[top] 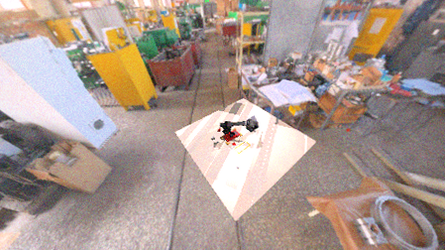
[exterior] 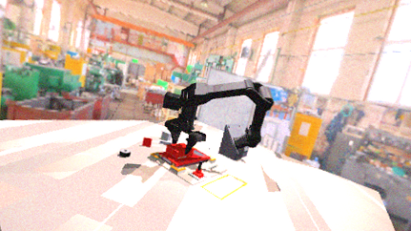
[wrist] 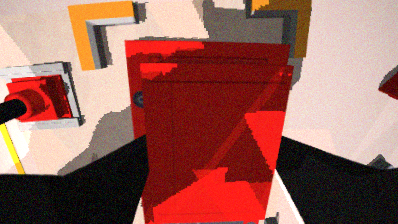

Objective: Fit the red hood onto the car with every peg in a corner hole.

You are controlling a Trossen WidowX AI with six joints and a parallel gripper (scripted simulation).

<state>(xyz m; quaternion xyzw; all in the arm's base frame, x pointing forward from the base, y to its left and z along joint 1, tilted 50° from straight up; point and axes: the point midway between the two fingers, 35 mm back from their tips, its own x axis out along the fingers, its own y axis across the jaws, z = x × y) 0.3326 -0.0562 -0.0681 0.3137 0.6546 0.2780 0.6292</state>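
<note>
Right now my gripper tip is 1 cm below the red hood.
</note>
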